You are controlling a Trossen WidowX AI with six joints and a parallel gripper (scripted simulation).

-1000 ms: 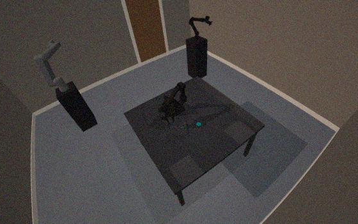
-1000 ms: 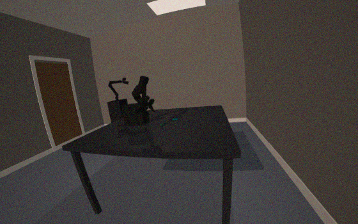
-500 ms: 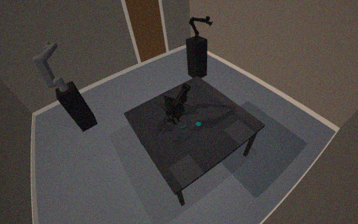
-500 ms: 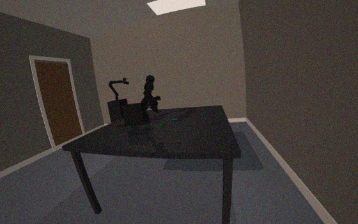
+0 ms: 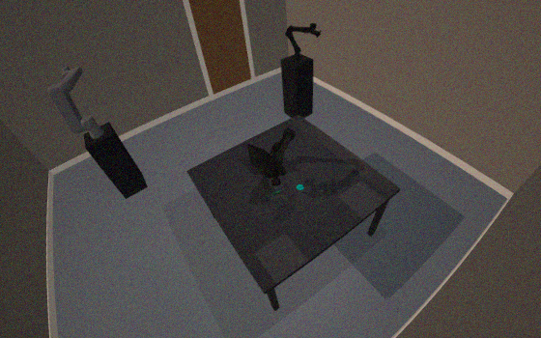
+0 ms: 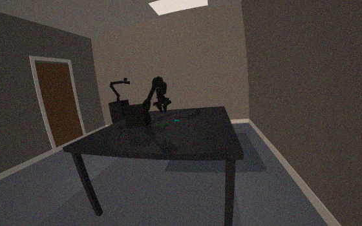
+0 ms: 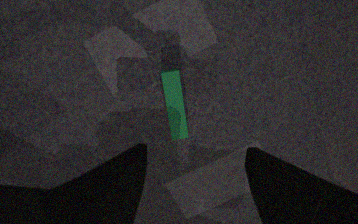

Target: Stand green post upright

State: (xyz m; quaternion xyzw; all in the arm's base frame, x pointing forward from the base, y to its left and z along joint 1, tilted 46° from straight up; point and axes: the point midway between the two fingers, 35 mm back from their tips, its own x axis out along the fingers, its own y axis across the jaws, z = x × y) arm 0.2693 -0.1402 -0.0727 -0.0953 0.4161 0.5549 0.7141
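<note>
My gripper tip is 10 mm past the green post and 120 mm above it. From my gripper tip the other things lie so: cyan circle 70 mm ahead, 180 mm to the left, 130 mm below.
</note>
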